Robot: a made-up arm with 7 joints.
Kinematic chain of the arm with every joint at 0, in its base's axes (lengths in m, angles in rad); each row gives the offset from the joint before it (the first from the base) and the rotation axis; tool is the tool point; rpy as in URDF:
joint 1: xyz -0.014 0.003 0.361 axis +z
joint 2: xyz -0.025 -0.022 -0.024 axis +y
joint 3: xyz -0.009 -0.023 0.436 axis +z
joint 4: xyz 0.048 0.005 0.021 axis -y
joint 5: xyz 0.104 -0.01 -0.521 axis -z
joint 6: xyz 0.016 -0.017 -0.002 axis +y
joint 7: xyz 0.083 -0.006 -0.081 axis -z
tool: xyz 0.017 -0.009 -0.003 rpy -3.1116 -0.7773 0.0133
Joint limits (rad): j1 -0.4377..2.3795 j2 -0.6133..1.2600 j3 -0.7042..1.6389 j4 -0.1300..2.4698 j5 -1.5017..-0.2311 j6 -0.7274..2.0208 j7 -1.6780..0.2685
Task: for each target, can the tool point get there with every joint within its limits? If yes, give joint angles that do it. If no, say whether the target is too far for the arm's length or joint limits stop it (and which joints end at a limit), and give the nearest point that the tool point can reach.
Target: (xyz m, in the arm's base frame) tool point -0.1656 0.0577 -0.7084
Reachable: no: joint limits stop it (at a limit: joint 1, joint 2) | nearest point -0.2203 0.1731 -0.2095 | short by 0.515 m
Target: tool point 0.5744 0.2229 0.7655
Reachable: yes | joints 0.1287 0.0345 0.4116 1.4663 -0.8441 1.7920 -0.9466
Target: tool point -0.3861 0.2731 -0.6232
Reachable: no: joint limits stop it (at a limit: joint 1, joint 2) | nearest point -0.3508 0.2919 -0.2271 | short by 0.398 m
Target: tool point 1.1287 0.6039 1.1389
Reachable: no: too far | nearest point 0.8135 0.4382 0.9221 | short by 0.417 m
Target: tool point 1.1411 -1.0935 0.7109
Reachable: no: too far | nearest point 0.8001 -0.6881 0.5939 | short by 0.543 m
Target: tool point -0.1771 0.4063 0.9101
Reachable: yes | joints 1.4057 -0.4023 0.3420 1.0548 -0.5365 -0.3445 -1.2477
